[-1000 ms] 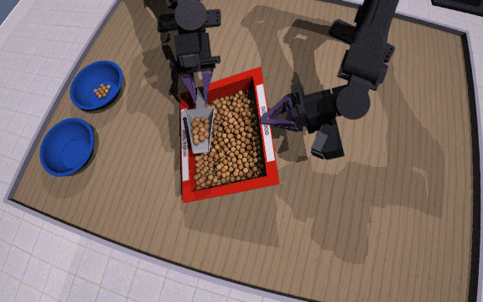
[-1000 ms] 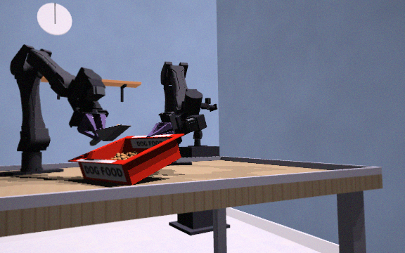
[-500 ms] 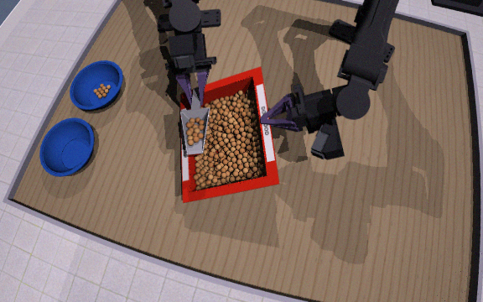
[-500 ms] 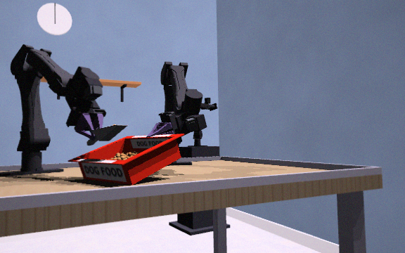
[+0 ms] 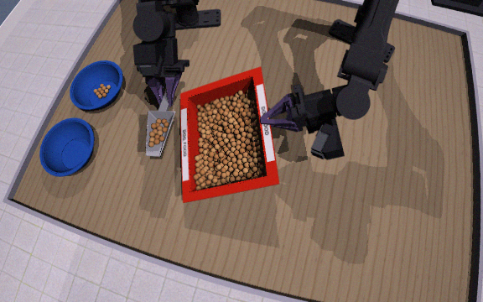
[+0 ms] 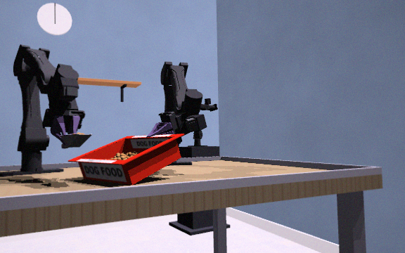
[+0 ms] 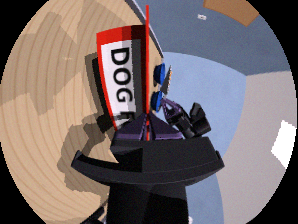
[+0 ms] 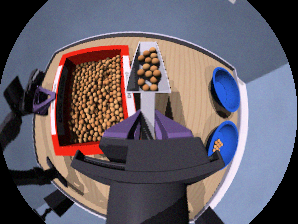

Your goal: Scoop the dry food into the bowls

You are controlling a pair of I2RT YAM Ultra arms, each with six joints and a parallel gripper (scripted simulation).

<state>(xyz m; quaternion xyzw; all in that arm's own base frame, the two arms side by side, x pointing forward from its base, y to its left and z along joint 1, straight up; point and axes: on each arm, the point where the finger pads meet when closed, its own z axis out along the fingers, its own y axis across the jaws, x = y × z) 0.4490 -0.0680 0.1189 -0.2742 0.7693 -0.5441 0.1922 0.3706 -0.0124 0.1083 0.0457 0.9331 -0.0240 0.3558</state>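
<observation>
Right now the grey scoop is 5 cm ahead of my right hand and 1 cm to the left of it.
</observation>
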